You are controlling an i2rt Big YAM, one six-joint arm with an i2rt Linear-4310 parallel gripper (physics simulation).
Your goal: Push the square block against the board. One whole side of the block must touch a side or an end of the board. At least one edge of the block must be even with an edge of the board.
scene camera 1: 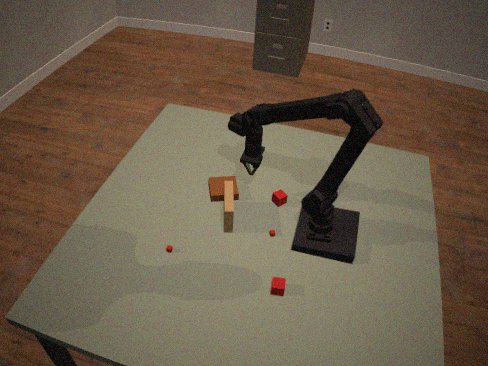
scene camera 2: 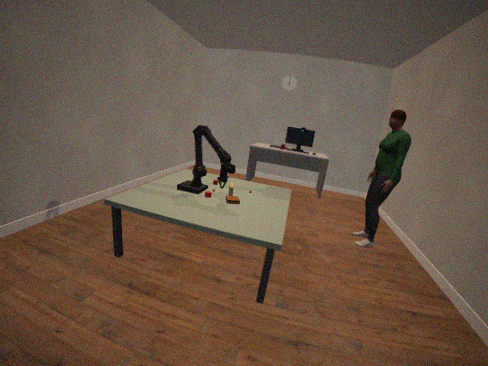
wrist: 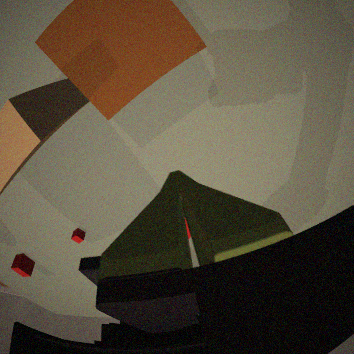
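Seen in the pictures: gripper, between the fingertips: [scene camera 1: 251,174] [scene camera 2: 221,188] [wrist: 176,179]; arm's base, origin of its link: [scene camera 1: 320,228] [scene camera 2: 196,185].
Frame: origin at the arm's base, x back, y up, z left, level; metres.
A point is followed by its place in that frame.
Observation:
The flat, square orange-brown block [scene camera 1: 220,186] @(x -0.387, y -0.005, z -0.130 m) [scene camera 2: 233,200] @(x -0.393, y -0.008, z -0.185 m) [wrist: 125,45] @(x -0.365, y -0.005, z -0.143 m) lies on the table. The tan board [scene camera 1: 228,207] @(x -0.318, y 0.068, z 0.045 m) [scene camera 2: 231,189] @(x -0.347, y 0.050, z -0.088 m) [wrist: 12,145] @(x -0.339, y 0.068, z -0.071 m) stands upright on its narrow side, one end facing a side of the block. The board's end covers part of that side, and the block's corners stick out past it; whether they touch is hidden. My gripper [scene camera 1: 251,173] @(x -0.277, y 0.060, z -0.151 m) [scene camera 2: 222,187] @(x -0.277, y 0.060, z -0.151 m) [wrist: 176,179] @(x -0.277, y 0.060, z -0.151 m) is shut and empty. It hangs above the table, to the right of and beyond the block in the first scene view.
Two larger red cubes [scene camera 1: 279,198] @(x -0.159, y 0.003, z -0.112 m) [scene camera 1: 278,286] @(x -0.109, y 0.004, z 0.277 m) and two small red cubes [scene camera 1: 272,233] @(x -0.160, y -0.022, z 0.043 m) [scene camera 1: 169,248] @(x -0.482, y -0.020, z 0.196 m) lie around the board on the table [scene camera 1: 350,310] @(x 0.125, y -0.036, z 0.293 m). The arm's black base [scene camera 1: 345,227] @(x 0.089, y 0.005, z -0.020 m) stands to the right. A filing cabinet [scene camera 1: 282,42] stands behind the table.

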